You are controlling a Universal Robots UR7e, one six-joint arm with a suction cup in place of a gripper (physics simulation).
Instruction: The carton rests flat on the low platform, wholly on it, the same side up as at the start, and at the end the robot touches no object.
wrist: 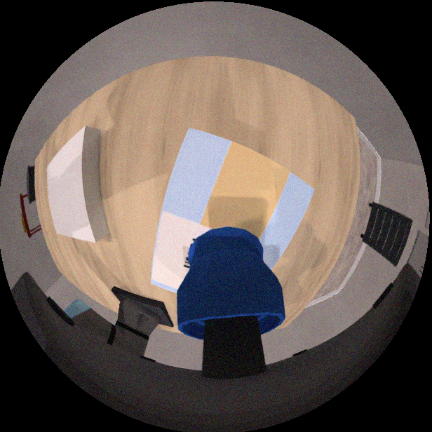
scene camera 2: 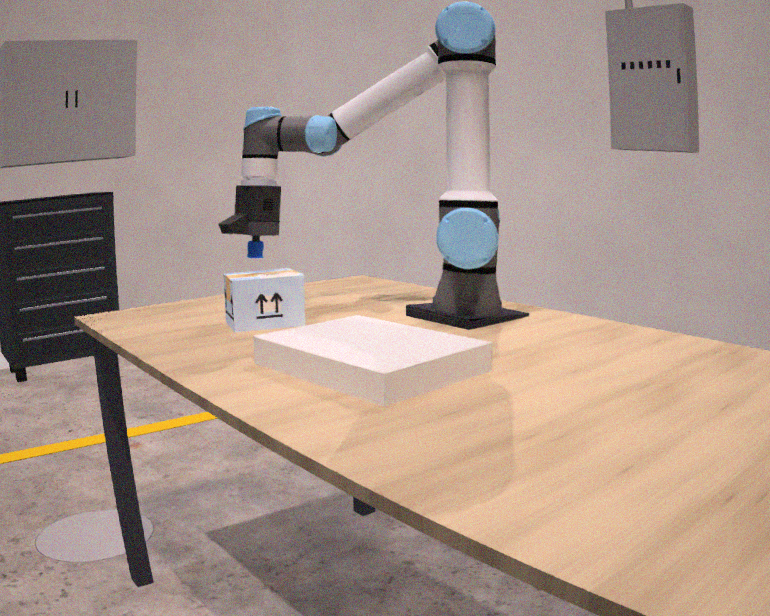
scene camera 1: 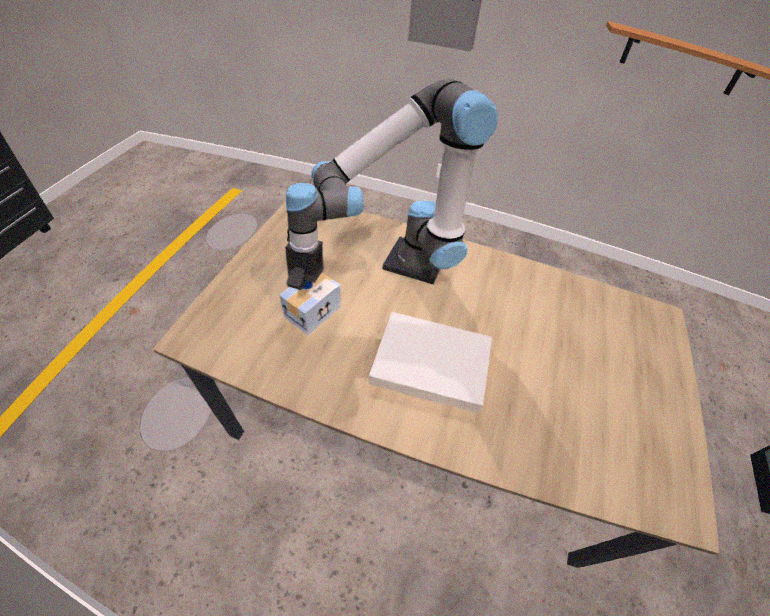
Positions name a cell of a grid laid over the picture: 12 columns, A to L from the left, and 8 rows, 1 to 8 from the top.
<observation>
low white platform: wrist C4; scene camera 2 F5; scene camera 1 G5
carton: wrist F4; scene camera 2 E4; scene camera 1 E5
</observation>
